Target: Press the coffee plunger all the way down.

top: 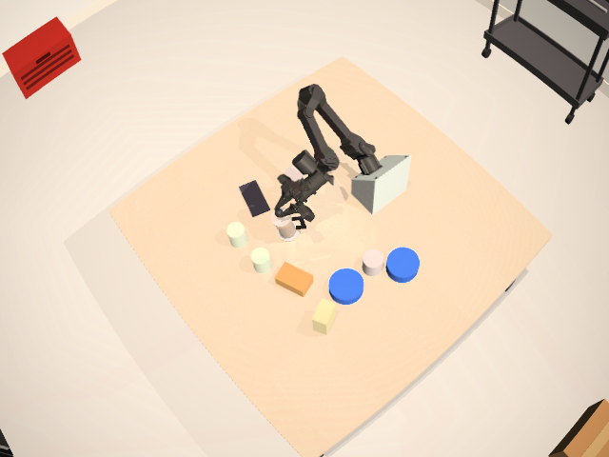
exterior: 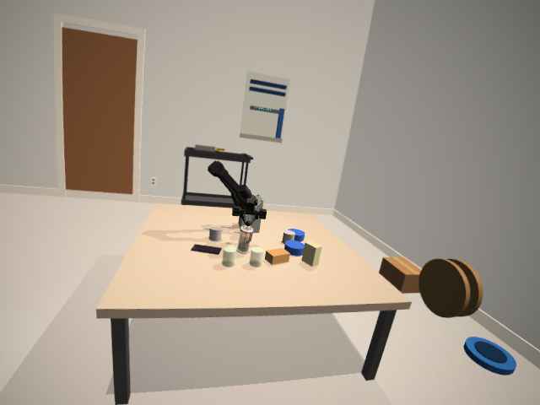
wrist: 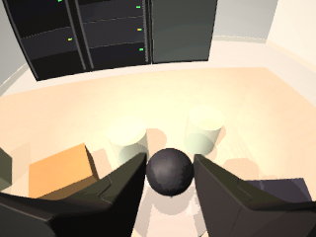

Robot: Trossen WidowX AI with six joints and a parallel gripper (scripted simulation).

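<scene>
Now: the coffee press 80 mm below my gripper tip, 30 mm behind it and 10 mm to the left of it. Round my gripper tip: orange block (170 mm to the left, 150 mm below, 60 mm ahead); then yellow block (360 mm to the left, 120 mm below, 60 mm ahead); then dark flat slab (200 mm to the right, 170 mm below, 10 mm behind).
</scene>
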